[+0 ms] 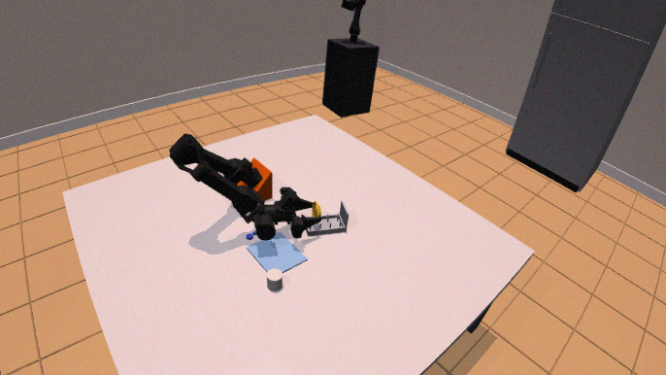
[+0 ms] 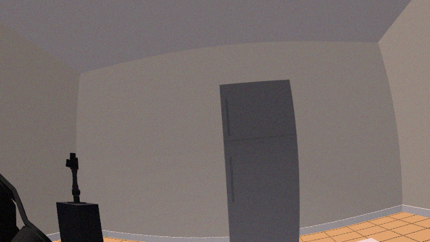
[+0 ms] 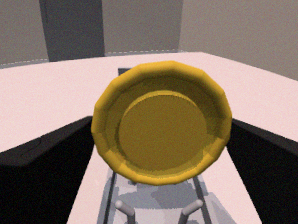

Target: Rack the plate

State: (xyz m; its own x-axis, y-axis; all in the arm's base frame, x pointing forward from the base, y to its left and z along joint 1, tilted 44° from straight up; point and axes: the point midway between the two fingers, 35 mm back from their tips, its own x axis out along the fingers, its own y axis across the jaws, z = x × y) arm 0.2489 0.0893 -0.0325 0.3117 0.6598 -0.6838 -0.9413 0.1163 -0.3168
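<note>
Right now my gripper tip is 1 cm to the left of the yellow plate. Round my gripper tip: blue spoon: 20 cm to the right, 7 cm below, 7 cm behind; dish rack: 5 cm below, 2 cm to the left, 1 cm ahead; blue mat: 18 cm to the right, 7 cm below, 5 cm ahead.
</note>
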